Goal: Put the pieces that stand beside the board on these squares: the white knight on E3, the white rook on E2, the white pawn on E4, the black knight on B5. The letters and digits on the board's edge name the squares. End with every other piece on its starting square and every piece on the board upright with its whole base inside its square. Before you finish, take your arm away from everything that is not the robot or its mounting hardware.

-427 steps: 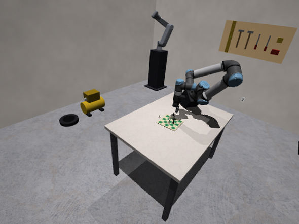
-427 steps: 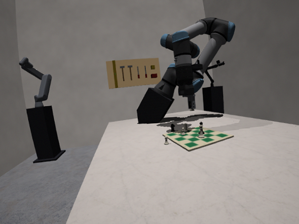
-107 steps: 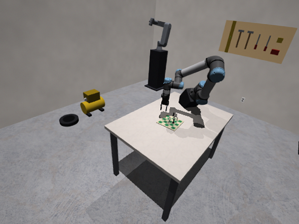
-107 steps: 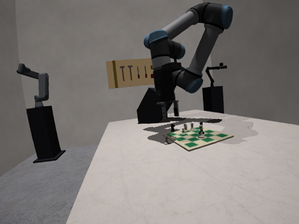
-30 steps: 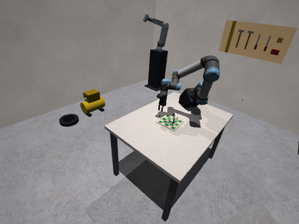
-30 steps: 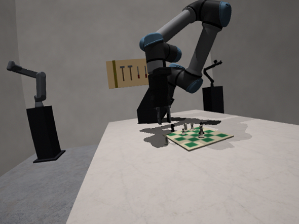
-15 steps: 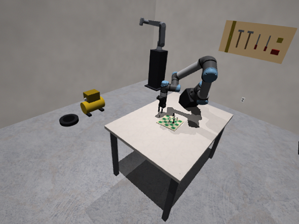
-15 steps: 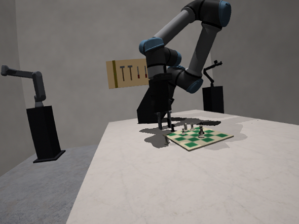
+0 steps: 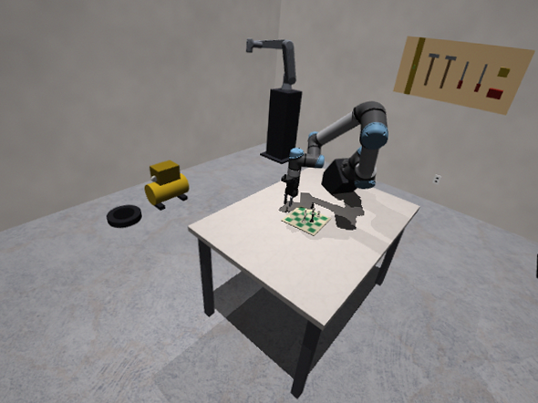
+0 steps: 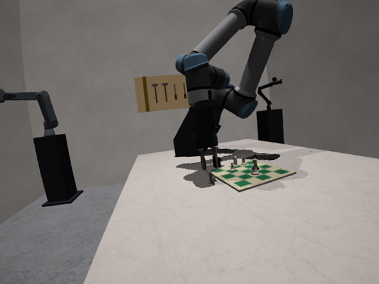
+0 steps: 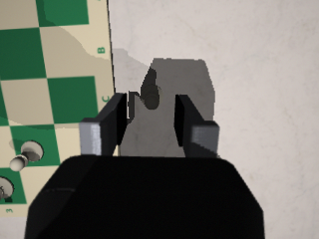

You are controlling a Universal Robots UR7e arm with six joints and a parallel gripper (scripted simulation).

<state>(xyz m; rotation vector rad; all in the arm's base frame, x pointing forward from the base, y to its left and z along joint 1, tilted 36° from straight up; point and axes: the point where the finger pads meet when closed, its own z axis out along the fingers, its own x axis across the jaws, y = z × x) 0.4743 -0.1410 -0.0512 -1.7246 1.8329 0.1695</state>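
My gripper is now 140 mm to the right of the cream chessboard, 60 mm above it and 10 mm past it.
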